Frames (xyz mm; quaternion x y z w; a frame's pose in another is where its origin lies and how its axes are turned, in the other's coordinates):
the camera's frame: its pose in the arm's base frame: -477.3 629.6 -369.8 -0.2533 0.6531 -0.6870 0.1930
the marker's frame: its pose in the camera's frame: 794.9 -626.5 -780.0 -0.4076 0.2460 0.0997 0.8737
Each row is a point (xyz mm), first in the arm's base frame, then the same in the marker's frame.
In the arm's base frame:
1: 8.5 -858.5 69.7
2: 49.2 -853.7 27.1
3: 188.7 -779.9 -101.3
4: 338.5 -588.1 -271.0
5: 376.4 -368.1 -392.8
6: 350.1 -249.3 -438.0
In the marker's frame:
1: -1384.4 -1238.9 1354.2
2: -1429.4 -1211.8 1381.3
3: -1587.8 -1090.4 1421.3
4: -1772.3 -858.5 1408.3
5: -1844.2 -624.0 1341.3
6: -1834.7 -504.9 1290.4

